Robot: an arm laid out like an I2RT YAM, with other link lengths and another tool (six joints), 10 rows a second.
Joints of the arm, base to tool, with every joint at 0 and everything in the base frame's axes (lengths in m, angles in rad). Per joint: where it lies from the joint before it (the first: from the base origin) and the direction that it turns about. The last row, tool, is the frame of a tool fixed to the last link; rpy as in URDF.
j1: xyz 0 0 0.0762 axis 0 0 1
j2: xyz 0.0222 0.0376 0.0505 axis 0 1 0
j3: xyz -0.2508 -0.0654 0 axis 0 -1 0
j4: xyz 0.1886 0.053 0.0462 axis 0 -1 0
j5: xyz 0.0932 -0.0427 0.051 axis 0 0 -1
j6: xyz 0.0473 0 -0.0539 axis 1 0 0
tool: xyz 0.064 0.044 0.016 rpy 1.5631 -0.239 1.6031
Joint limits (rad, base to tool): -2.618..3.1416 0..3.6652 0..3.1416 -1.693..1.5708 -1.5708..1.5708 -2.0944..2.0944
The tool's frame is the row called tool.
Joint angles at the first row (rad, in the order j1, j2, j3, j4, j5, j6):
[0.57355, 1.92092, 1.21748, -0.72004, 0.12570, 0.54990]
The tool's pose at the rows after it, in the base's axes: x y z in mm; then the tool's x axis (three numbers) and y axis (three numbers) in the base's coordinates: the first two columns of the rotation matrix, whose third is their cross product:
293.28 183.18 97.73 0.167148 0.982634 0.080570 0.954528 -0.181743 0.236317
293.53 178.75 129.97 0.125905 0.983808 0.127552 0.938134 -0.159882 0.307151
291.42 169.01 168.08 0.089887 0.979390 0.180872 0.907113 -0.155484 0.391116
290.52 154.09 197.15 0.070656 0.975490 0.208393 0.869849 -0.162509 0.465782
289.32 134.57 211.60 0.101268 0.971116 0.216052 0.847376 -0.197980 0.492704
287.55 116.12 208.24 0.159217 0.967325 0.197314 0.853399 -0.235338 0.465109
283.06 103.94 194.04 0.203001 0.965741 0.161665 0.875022 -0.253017 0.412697
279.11 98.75 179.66 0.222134 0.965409 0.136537 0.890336 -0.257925 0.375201
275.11 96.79 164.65 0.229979 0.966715 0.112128 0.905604 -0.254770 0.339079
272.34 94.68 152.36 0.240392 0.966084 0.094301 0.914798 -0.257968 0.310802
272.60 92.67 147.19 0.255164 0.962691 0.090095 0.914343 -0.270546 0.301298
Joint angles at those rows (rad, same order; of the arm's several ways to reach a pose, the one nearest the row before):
[0.55828, 1.85071, 1.22053, -0.72921, 0.12264, 0.48809]
[0.54150, 1.74659, 1.22089, -0.73947, 0.12150, 0.43621]
[0.51289, 1.62069, 1.22089, -0.75245, 0.11501, 0.38510]
[0.47016, 1.52189, 1.22092, -0.75820, 0.11539, 0.33436]
[0.41562, 1.46122, 1.22091, -0.78529, 0.11540, 0.31567]
[0.36334, 1.45131, 1.22053, -0.83373, 0.11501, 0.31566]
[0.33091, 1.46698, 1.20414, -0.87339, 0.11501, 0.31604]
[0.31871, 1.48261, 1.17094, -0.87414, 0.11501, 0.31642]
[0.31681, 1.50396, 1.13623, -0.86501, 0.11540, 0.31681]
[0.31338, 1.52305, 1.10646, -0.85201, 0.11578, 0.32063]
[0.30765, 1.53257, 1.09312, -0.84097, 0.11654, 0.32939]

